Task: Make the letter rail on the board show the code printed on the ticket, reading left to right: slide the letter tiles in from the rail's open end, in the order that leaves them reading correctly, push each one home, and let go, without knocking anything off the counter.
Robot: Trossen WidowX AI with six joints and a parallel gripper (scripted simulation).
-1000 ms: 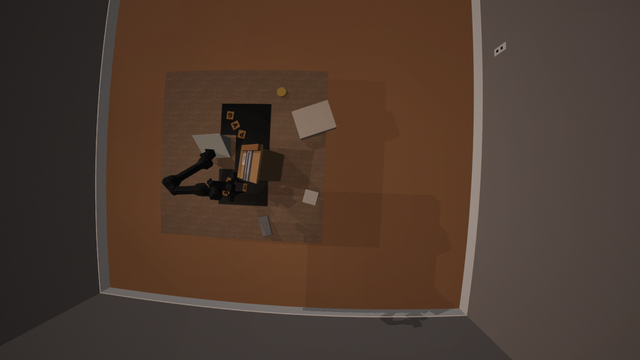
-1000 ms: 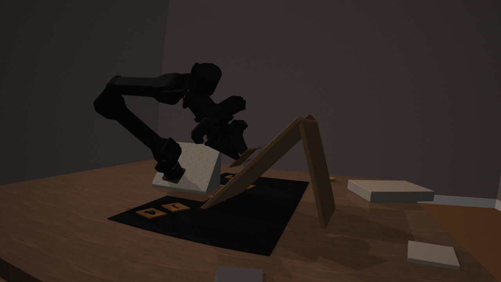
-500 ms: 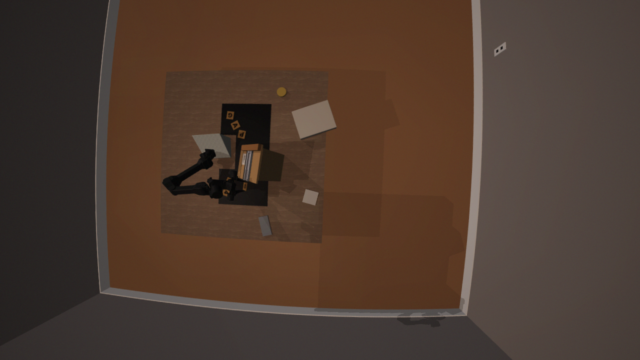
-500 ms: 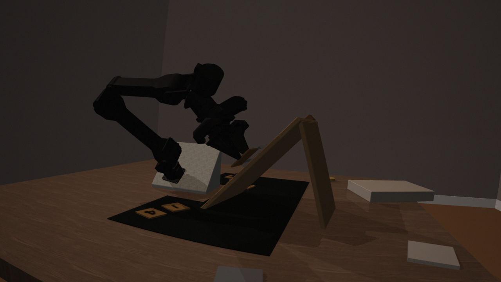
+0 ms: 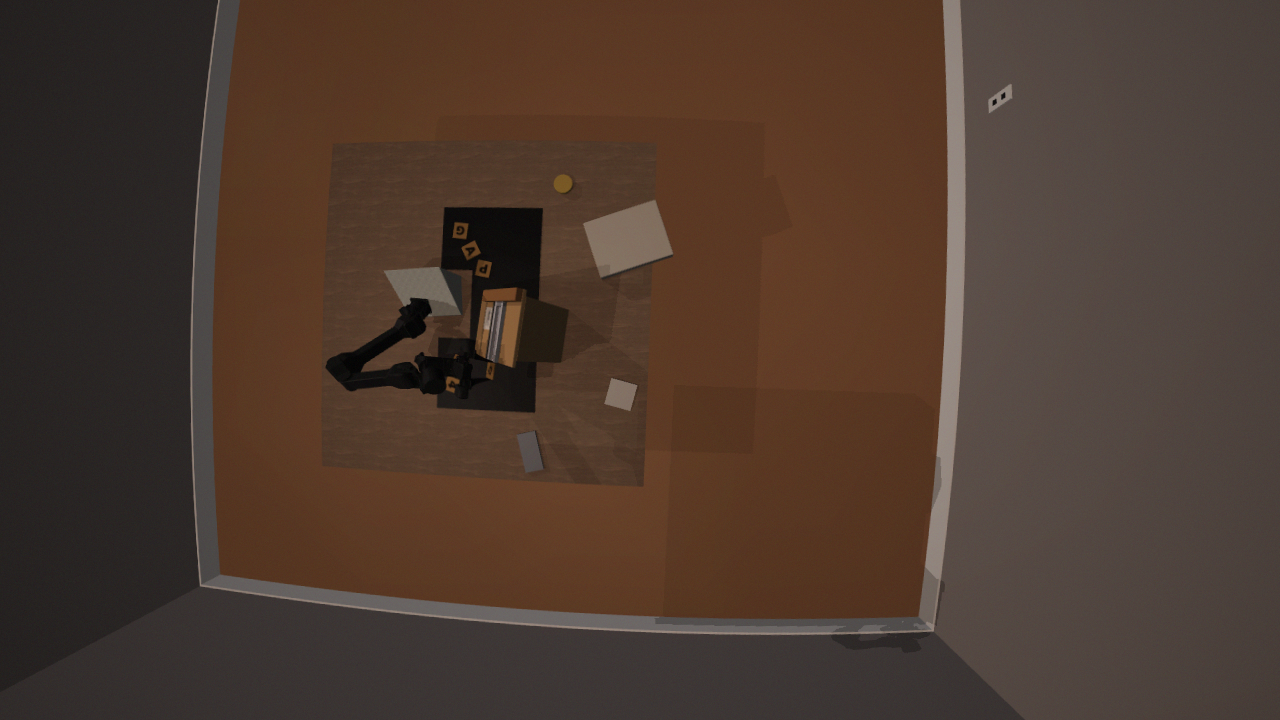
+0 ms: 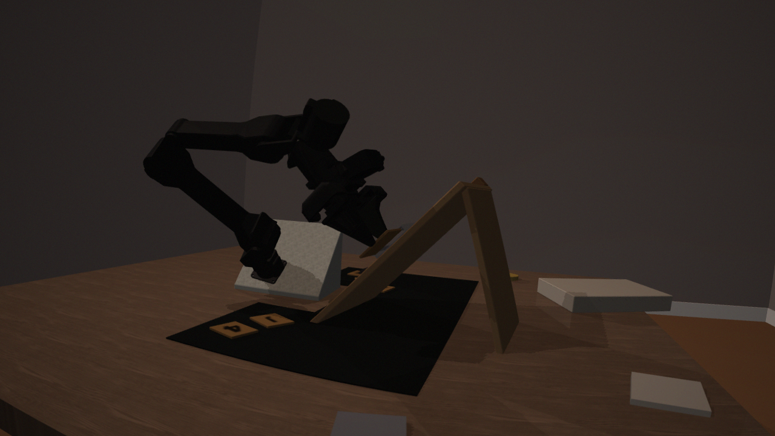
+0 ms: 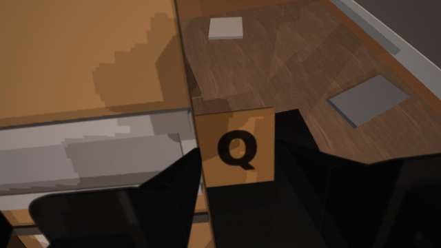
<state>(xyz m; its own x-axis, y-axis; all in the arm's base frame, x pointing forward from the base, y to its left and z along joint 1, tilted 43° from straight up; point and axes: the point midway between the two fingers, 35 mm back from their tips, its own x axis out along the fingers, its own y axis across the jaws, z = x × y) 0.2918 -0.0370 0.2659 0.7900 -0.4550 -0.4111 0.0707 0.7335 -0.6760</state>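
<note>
Now: gripper tip 6 cm past the white ticket, 18 cm to the right of it and 8 cm above it. Round my gripper tip: q tile right at my gripper tip; then j tile 19 cm behind, 15 cm below; then 4 tile 21 cm behind, 8 cm to the right, 15 cm below.
</note>
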